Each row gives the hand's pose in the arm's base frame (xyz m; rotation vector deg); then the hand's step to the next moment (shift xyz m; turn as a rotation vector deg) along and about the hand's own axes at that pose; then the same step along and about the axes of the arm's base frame.
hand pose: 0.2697 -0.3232 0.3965 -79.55 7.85 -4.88
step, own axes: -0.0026 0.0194 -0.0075 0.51 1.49 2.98
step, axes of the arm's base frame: -0.0041 -0.0034 -0.0203 0.91 3.10 -0.97
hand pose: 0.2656 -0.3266 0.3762 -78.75 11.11 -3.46
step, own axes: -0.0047 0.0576 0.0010 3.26 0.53 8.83
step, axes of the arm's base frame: -0.0085 0.0130 -0.0557 4.69 8.14 0.76
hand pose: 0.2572 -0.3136 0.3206 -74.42 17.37 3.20
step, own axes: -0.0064 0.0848 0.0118 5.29 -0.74 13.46
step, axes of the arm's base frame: -0.0217 0.0352 -0.0752 7.78 11.95 2.52
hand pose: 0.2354 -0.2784 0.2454 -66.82 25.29 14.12
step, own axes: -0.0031 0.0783 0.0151 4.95 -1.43 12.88
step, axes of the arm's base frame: -0.0317 0.0438 -0.0586 7.64 11.16 3.07
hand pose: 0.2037 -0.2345 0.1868 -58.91 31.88 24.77
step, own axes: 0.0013 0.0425 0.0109 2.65 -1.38 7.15
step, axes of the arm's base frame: -0.0211 0.0291 -0.0252 4.50 5.92 2.16
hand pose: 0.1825 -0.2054 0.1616 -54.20 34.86 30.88
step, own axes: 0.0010 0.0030 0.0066 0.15 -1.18 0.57
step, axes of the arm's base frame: 0.0003 0.0073 0.0005 1.02 -0.05 0.83
